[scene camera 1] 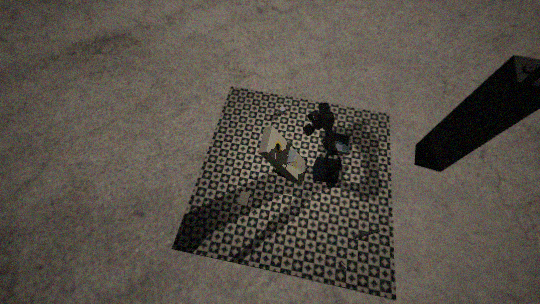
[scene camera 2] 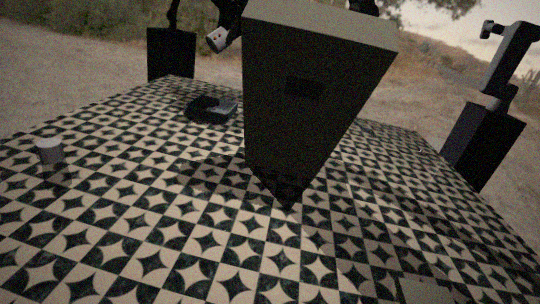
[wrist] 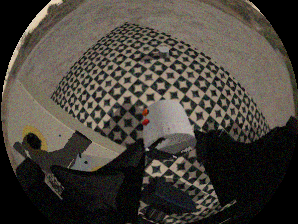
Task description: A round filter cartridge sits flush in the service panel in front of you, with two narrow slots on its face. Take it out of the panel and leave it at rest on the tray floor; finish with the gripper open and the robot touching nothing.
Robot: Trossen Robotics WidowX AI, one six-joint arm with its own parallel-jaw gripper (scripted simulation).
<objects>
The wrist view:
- my gripper
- round filter cartridge
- cream service panel
</objects>
